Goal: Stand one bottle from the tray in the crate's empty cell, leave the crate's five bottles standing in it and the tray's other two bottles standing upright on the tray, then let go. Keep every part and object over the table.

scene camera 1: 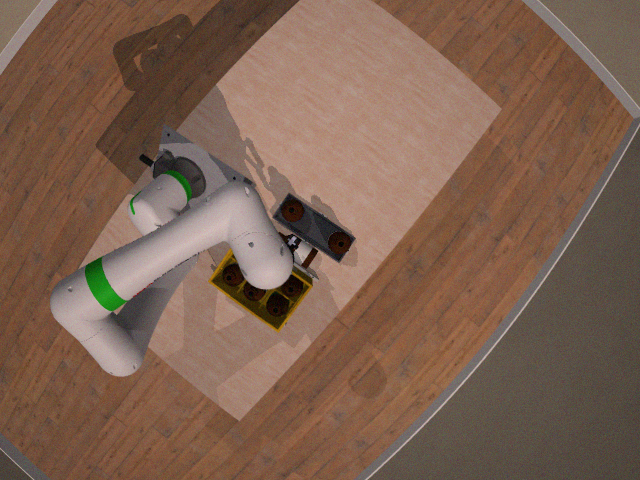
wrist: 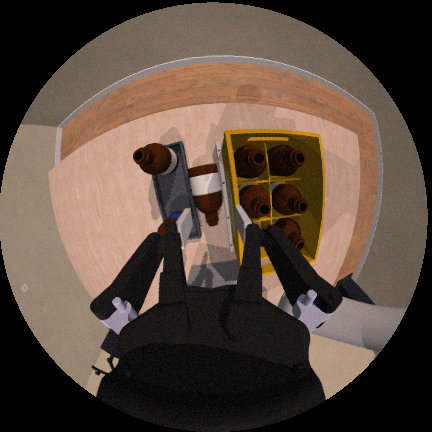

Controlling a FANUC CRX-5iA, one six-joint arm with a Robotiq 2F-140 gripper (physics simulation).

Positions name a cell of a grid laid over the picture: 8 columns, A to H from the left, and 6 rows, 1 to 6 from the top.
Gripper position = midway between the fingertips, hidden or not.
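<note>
My gripper (wrist: D3) is there for me to see, and there's a bottle (wrist: C3) as well as another bottle (wrist: F3).
</note>
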